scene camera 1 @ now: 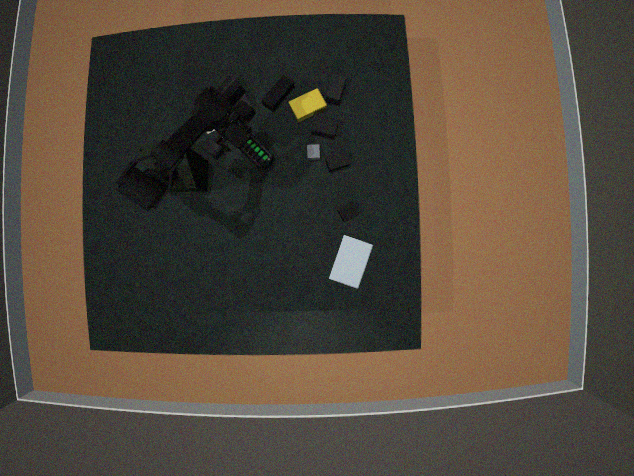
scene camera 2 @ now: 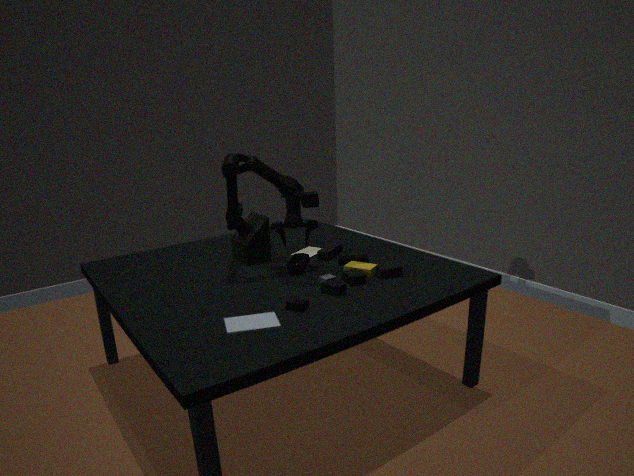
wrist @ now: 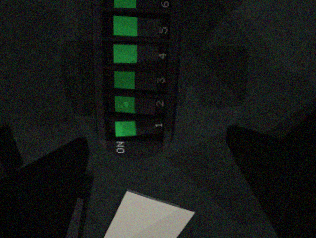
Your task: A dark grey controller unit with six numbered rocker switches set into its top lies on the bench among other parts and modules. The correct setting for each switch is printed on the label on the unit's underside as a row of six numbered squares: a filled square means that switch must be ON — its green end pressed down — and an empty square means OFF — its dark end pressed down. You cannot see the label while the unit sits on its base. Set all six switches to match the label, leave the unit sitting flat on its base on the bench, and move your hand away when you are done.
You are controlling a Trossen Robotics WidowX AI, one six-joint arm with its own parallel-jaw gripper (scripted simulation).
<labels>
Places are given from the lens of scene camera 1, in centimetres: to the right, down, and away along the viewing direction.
yellow block [scene camera 1: 311,103]: -2, -48, 87
</labels>
